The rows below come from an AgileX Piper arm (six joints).
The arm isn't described. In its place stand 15 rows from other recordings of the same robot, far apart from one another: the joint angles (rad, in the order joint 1, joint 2, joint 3, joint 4, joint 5, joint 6), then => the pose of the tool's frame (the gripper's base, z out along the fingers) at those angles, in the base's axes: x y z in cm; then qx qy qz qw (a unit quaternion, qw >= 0).
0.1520, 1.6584, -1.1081, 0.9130, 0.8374, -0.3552 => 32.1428 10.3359 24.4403 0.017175 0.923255 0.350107 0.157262
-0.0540, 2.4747, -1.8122, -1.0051, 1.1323, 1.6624 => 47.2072 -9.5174 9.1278 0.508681 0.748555 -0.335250 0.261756
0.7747, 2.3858, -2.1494, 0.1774, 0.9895, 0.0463 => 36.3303 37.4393 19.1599 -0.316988 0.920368 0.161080 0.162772
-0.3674, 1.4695, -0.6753, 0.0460, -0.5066, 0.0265 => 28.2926 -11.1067 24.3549 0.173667 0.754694 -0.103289 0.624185
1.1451, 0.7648, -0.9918, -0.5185, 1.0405, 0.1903 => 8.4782 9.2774 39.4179 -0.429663 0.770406 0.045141 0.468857
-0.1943, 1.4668, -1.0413, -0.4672, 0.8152, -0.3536 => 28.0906 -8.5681 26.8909 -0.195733 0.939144 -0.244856 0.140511
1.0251, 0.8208, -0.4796, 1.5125, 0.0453, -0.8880 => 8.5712 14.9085 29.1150 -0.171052 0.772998 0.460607 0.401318
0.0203, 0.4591, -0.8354, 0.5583, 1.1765, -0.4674 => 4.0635 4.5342 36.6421 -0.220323 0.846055 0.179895 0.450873
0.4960, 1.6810, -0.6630, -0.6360, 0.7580, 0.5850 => 22.5174 7.9595 12.8383 -0.196924 0.957918 -0.201328 0.055498
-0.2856, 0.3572, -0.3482, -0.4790, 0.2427, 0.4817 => 8.0417 -3.4118 28.6980 0.148680 0.739114 -0.129964 0.643983
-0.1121, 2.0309, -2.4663, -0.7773, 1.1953, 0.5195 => 41.6034 -10.6585 46.7461 0.285390 0.783800 -0.288833 0.469879
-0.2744, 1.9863, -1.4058, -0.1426, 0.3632, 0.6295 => 42.2636 -12.3746 19.7944 0.359956 0.864071 0.015336 0.351535
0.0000, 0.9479, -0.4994, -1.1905, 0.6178, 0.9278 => 17.1420 -4.8945 26.2297 0.048068 0.861585 -0.289007 0.414531
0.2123, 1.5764, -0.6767, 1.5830, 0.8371, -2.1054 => 25.0774 12.3187 19.4581 -0.444565 0.736423 0.320077 0.396980
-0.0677, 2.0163, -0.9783, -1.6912, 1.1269, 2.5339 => 34.4543 -10.5134 14.3819 0.490643 0.634445 -0.346984 0.486159
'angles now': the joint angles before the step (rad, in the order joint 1, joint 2, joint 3, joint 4, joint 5, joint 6). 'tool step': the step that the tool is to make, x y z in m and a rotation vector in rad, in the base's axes. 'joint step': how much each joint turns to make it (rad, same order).
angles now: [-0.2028 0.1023 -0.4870 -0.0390 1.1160 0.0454]
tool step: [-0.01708 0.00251 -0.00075 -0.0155 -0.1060 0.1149]
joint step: [0.1153 -0.1174 0.0000 0.0000 0.0103 -0.0002]
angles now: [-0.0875 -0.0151 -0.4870 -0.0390 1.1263 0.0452]
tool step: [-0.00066 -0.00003 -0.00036 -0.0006 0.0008 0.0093]
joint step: [0.0090 -0.0034 0.0000 0.0000 0.0041 -0.0009]
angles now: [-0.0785 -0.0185 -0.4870 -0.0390 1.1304 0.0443]
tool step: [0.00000 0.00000 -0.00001 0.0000 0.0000 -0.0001]
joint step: [-0.0001 0.0000 0.0000 0.0000 0.0000 0.0000]
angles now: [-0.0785 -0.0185 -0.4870 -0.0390 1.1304 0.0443]
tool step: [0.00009 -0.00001 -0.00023 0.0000 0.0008 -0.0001]
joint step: [-0.0001 0.0000 0.0008 0.0000 0.0000 0.0000]
